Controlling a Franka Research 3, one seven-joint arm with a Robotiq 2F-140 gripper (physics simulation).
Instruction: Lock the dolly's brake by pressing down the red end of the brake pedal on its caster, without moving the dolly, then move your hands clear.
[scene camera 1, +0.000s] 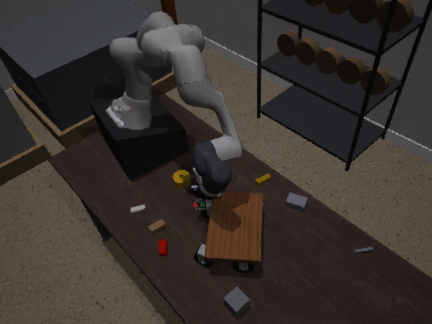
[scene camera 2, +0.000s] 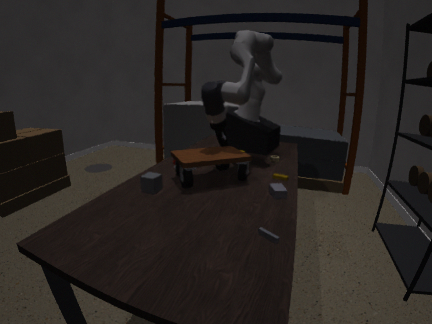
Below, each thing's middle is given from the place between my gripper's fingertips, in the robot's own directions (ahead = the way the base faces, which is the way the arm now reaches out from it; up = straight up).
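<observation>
I consider the dolly (scene camera 1: 235, 220), and find my hand 20 mm to the left of it and 210 mm short of it.
</observation>
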